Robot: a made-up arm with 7 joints. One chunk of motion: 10 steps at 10 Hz.
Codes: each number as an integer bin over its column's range. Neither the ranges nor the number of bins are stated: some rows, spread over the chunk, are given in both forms.
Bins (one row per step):
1: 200 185 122 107 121 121
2: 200 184 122 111 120 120
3: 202 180 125 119 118 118
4: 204 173 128 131 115 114
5: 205 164 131 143 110 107
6: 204 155 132 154 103 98
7: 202 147 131 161 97 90
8: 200 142 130 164 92 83
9: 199 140 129 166 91 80
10: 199 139 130 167 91 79
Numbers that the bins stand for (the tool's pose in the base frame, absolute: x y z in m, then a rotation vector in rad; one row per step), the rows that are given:
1: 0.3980 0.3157 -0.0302 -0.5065 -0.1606 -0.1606
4: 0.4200 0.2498 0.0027 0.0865 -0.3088 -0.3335
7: 0.4090 0.1071 0.0192 0.8276 -0.7535 -0.9265
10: 0.3925 0.0631 0.0137 0.9759 -0.9018 -1.1982
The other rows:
2: 0.3980 0.3102 -0.0302 -0.4076 -0.1853 -0.1853
3: 0.4090 0.2882 -0.0137 -0.2100 -0.2347 -0.2347
5: 0.4255 0.2004 0.0192 0.3829 -0.4324 -0.5065
6: 0.4200 0.1510 0.0247 0.6547 -0.6053 -0.7288
8: 0.3980 0.0796 0.0137 0.9018 -0.8771 -1.0994
9: 0.3925 0.0686 0.0082 0.9512 -0.9018 -1.1735

